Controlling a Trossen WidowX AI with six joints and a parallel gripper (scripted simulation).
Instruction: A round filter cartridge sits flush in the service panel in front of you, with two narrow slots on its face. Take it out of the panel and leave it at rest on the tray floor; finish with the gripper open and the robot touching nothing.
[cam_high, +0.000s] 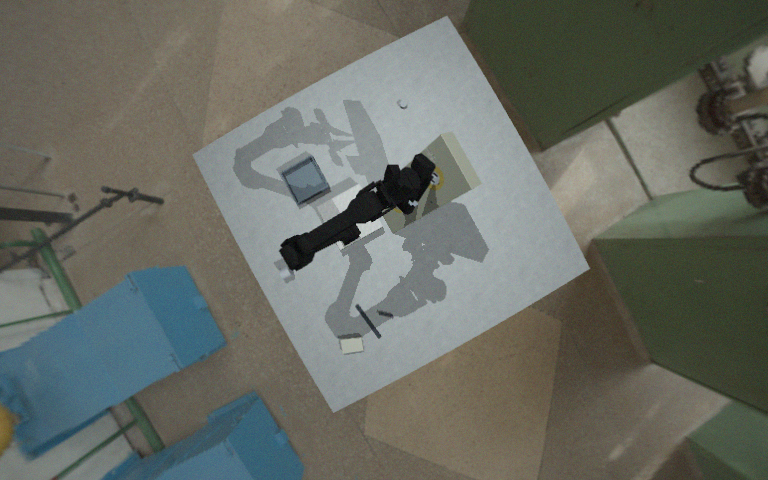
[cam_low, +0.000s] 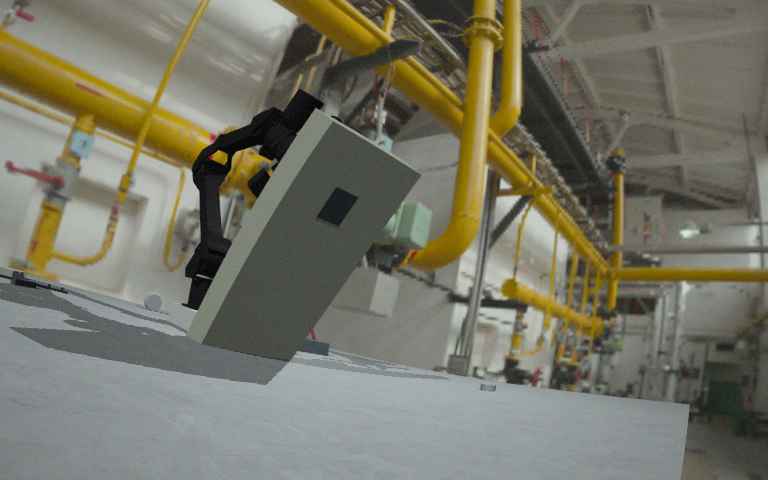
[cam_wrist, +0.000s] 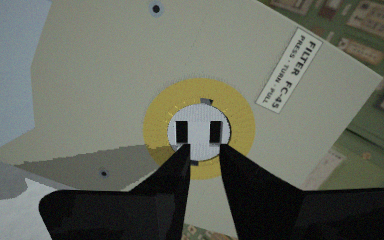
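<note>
Now: the round cartridge 30 mm ahead of my gripper tip and 20 mm below it. Also, from my gripper tip: service panel 100 mm below, 20 mm behind; then cream block 620 mm behind, 310 mm to the right, 270 mm below.
</note>
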